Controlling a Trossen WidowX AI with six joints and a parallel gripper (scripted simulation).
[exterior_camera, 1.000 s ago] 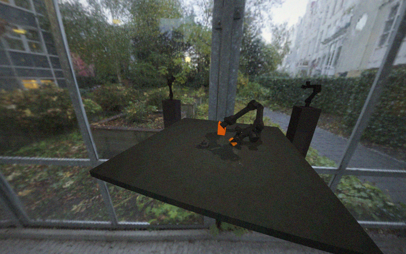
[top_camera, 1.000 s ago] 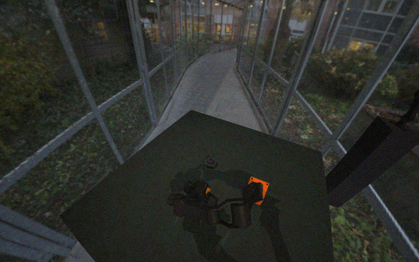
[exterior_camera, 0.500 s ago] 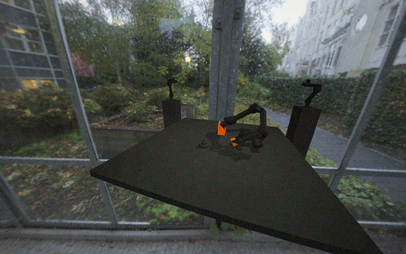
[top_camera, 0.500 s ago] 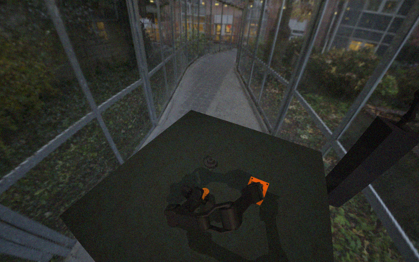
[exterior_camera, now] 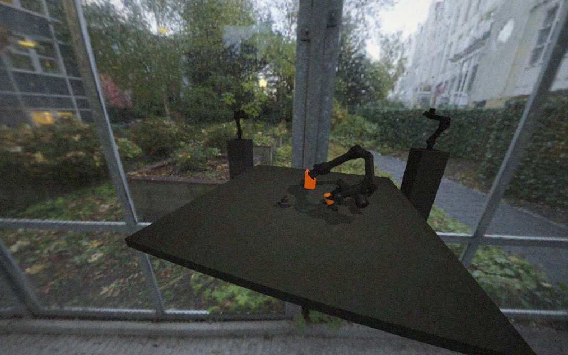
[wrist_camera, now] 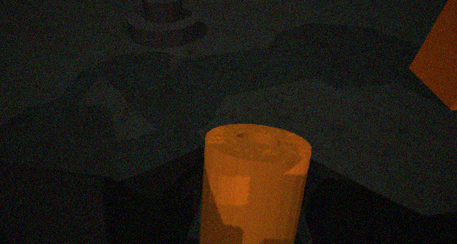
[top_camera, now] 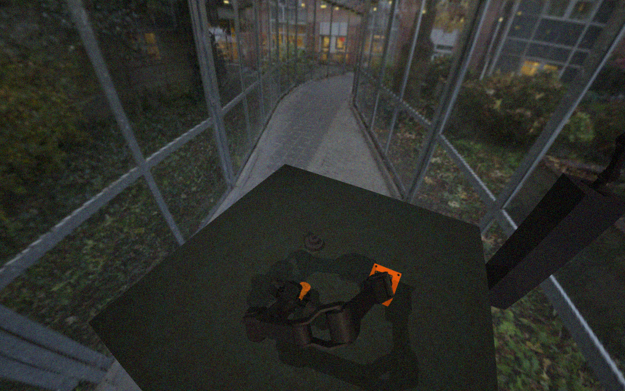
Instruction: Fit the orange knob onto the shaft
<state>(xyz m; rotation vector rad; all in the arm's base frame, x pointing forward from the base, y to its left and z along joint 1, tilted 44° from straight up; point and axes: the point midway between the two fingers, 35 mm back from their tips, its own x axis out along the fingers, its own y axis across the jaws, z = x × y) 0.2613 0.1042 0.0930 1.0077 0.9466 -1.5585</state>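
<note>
The orange knob is 2 cm to the left of my gripper tip and 1 cm below it. Round my gripper tip: dark shaft: 24 cm to the right, 6 cm ahead, 1 cm below.
</note>
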